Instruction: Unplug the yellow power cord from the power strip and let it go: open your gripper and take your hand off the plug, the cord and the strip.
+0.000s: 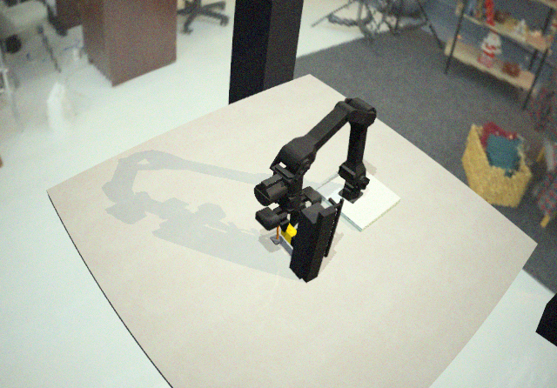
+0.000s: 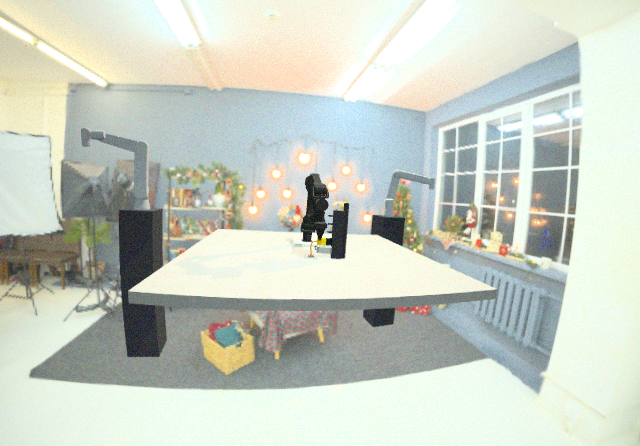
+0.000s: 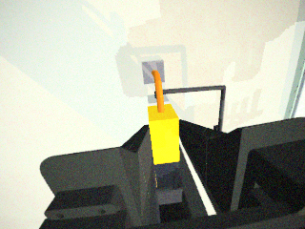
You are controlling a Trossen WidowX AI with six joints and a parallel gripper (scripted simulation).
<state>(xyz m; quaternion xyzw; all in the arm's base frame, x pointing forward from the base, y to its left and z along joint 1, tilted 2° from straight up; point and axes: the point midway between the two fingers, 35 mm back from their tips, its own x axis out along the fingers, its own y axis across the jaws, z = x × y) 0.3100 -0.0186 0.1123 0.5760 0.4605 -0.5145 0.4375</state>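
My gripper tip is 30 mm to the right of the yellow plug.
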